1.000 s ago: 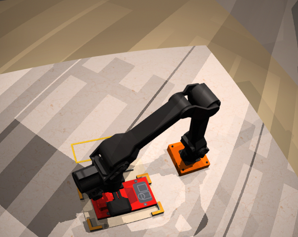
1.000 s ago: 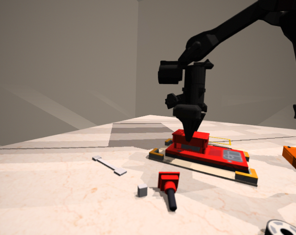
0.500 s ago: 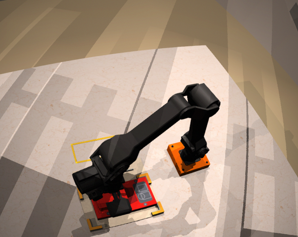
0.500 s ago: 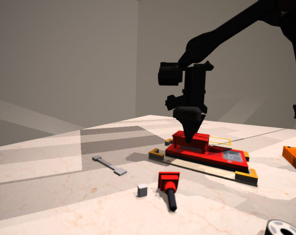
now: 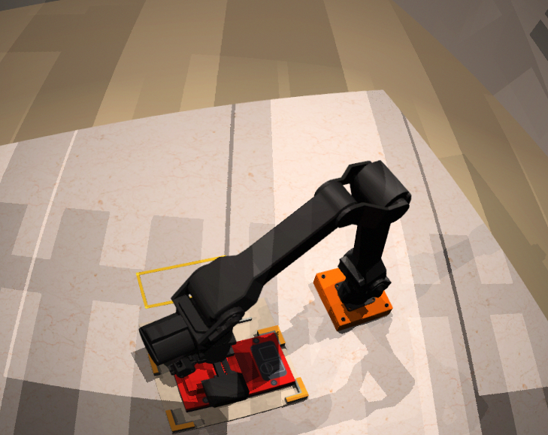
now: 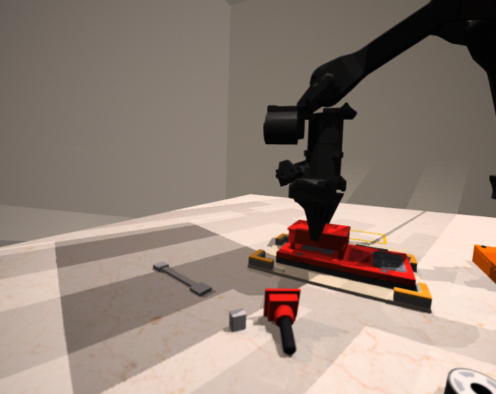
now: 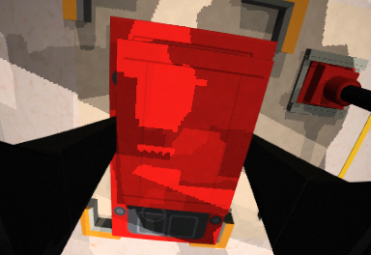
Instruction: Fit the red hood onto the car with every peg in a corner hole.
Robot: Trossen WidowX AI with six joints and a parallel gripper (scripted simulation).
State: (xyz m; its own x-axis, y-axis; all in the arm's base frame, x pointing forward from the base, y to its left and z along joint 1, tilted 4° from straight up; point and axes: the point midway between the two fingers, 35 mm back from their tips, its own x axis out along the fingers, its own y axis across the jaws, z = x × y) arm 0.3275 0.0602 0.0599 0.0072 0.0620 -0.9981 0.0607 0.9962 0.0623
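Right now my gripper tip is right at the red hood. From my gripper tip the other things lie so: grey bar: 170 mm ahead, 160 mm to the left, 50 mm below; then grey engine block: 20 mm below; then jig: 40 mm below, 20 mm behind, 10 mm to the right.
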